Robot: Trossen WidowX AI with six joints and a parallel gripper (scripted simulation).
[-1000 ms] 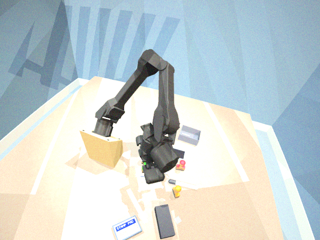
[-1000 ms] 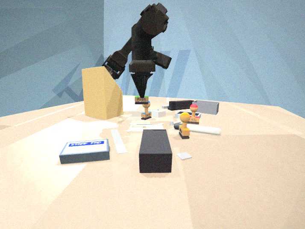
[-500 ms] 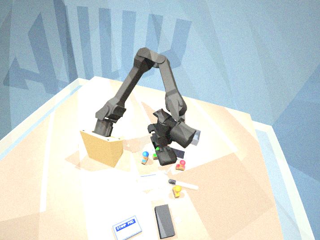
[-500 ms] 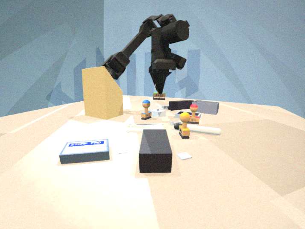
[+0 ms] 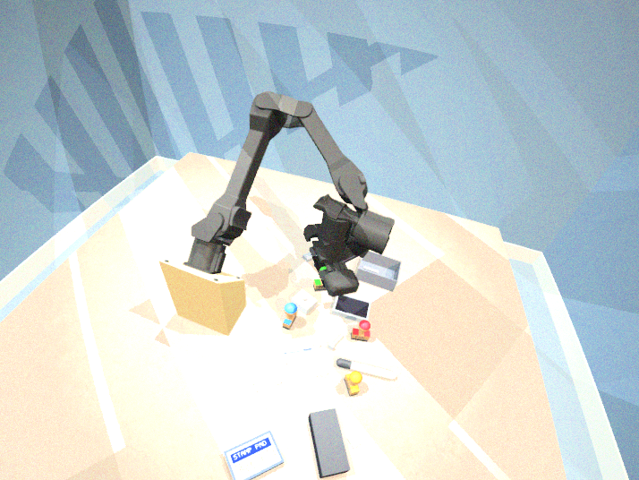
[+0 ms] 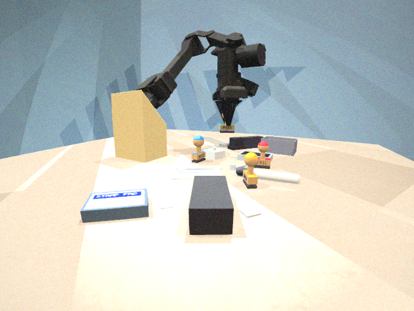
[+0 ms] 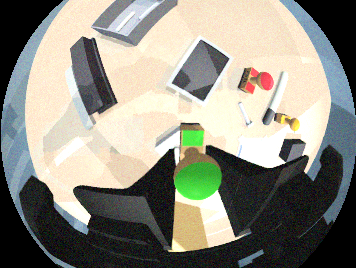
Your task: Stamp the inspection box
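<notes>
Now: the ink pad 90 mm below my gripper tip, 80 mm ahead of it and 10 mm to the left of it. From my gripper tip the other things lie so: red-knobbed stamp: 110 mm ahead, 70 mm below, 60 mm to the right; green knob stamp: right at my gripper tip; blue-knobbed stamp: 70 mm to the right, 70 mm below, 50 mm behind.
</notes>
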